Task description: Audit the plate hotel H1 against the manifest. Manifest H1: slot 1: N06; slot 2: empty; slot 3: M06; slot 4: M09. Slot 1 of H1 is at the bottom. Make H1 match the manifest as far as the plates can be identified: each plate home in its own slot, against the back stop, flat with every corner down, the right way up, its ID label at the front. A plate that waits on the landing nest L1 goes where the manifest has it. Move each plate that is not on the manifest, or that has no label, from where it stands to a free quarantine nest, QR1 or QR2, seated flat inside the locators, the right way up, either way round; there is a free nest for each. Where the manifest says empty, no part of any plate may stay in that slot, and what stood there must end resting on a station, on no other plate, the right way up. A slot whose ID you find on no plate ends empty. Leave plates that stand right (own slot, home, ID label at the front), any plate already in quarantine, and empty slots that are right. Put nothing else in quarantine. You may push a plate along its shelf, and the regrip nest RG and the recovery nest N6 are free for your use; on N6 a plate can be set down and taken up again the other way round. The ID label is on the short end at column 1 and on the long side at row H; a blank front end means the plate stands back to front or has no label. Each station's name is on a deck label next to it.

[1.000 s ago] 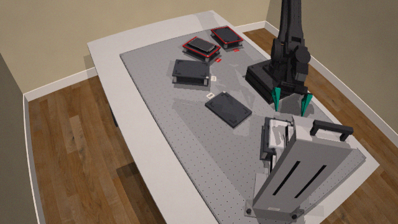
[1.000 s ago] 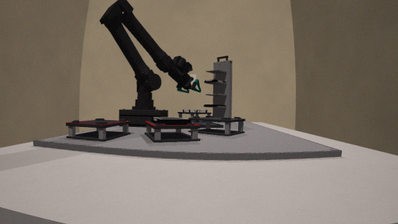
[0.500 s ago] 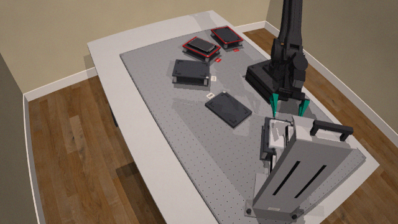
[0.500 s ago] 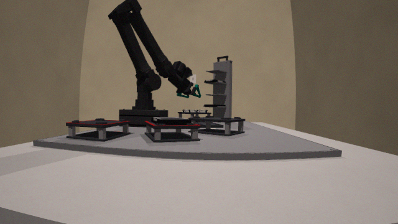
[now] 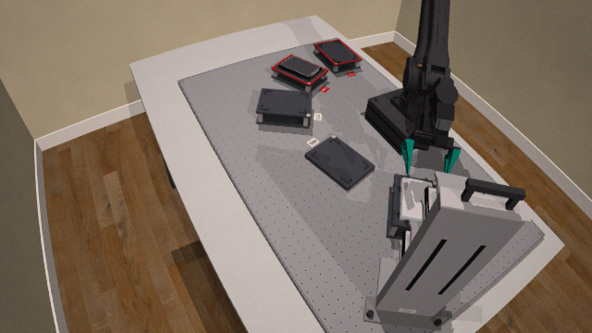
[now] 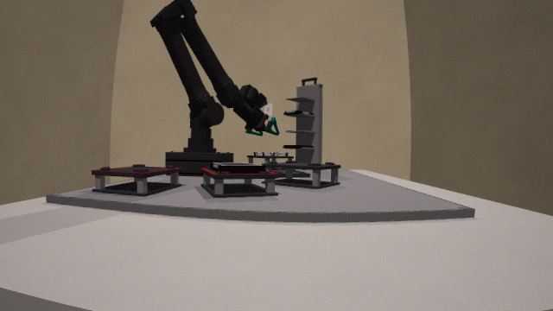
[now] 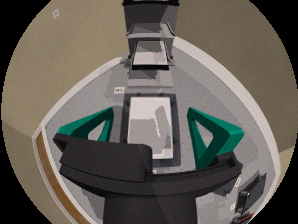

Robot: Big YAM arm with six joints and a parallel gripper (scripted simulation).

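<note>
Now: the white plate 1 cm ahead of my hand, 1 cm to the left of it and 9 cm below it. Round my hand: H1 deck label: 2 cm ahead, 18 cm to the left, 15 cm below; then plate hotel H1: 18 cm ahead, 21 cm to the left, 5 cm above; then red-rimmed quarantine nest: 22 cm behind, 68 cm to the right, 12 cm below.
</note>
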